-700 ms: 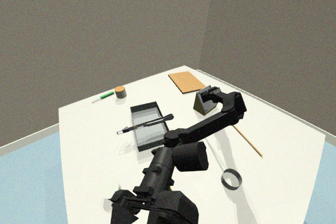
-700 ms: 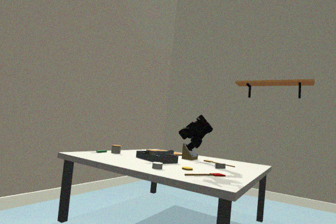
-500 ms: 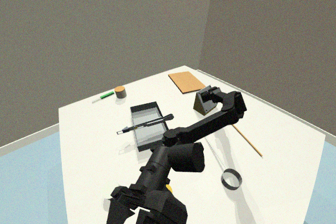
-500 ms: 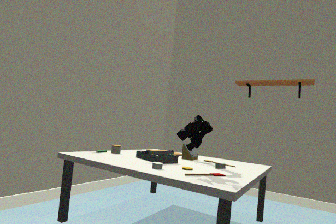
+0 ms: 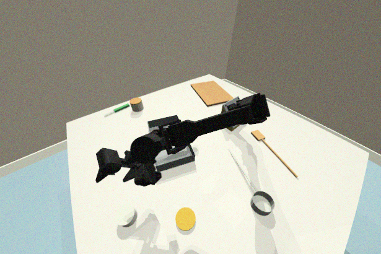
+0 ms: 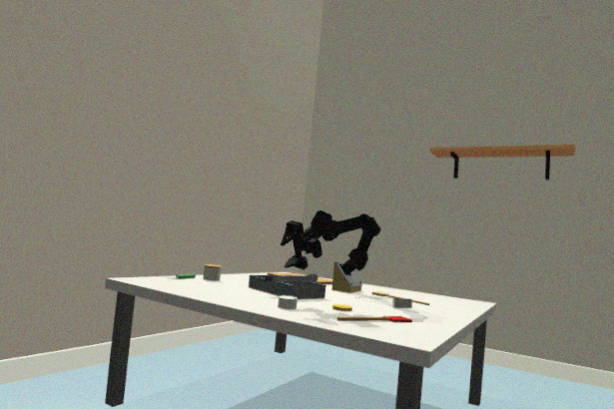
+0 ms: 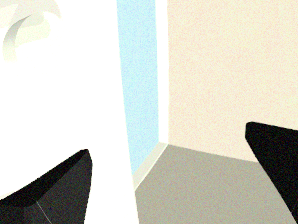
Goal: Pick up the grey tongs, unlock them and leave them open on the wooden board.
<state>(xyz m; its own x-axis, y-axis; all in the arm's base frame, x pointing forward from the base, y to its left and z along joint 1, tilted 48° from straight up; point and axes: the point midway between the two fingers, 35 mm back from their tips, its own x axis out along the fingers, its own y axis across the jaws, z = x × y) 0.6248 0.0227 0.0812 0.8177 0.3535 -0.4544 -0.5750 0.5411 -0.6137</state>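
The grey roasting tin is 270 mm behind my gripper tip, 160 mm to the right of it and 140 mm below it. Round my gripper tip: white cup: 150 mm below, 50 mm to the left, 30 mm ahead; yellow disc: 180 mm to the left, 160 mm below, 140 mm behind; yellow lock piece: 180 mm behind, 140 mm to the right, 100 mm below.
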